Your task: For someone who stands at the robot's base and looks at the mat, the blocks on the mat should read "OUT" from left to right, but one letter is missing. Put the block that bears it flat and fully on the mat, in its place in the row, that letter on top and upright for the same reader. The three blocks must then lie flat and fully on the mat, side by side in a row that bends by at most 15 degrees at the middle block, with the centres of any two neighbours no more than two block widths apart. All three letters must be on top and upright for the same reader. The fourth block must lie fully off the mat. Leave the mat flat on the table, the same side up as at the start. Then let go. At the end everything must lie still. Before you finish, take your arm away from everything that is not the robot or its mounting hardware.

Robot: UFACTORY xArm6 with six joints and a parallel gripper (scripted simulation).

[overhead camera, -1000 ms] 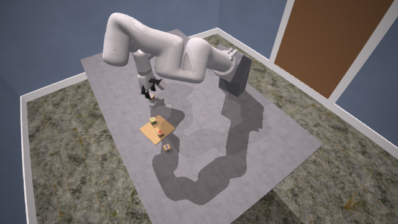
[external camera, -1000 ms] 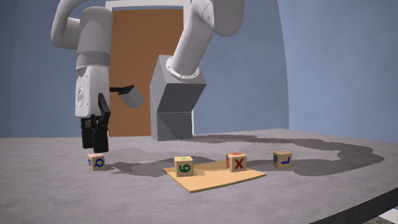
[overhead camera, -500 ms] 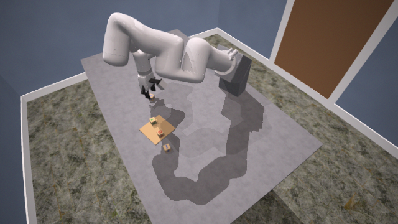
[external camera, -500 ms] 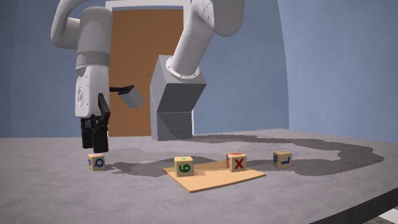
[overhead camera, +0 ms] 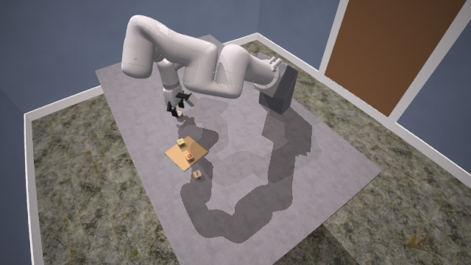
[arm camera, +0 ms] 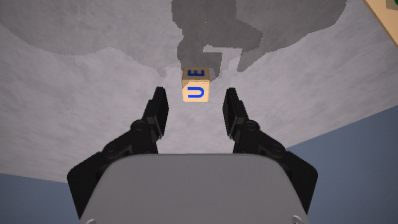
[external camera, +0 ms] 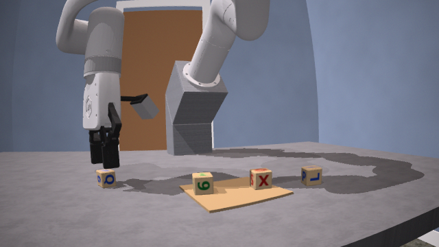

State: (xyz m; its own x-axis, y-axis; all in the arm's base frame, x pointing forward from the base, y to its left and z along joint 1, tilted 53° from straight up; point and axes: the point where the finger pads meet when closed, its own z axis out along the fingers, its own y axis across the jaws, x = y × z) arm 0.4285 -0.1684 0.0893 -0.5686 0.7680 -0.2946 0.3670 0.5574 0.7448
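The tan mat lies 1 cm behind my hand, 24 cm to the left of it and 5 cm below it. Also, from my hand: block: 2 cm behind, 28 cm to the left, 4 cm below.
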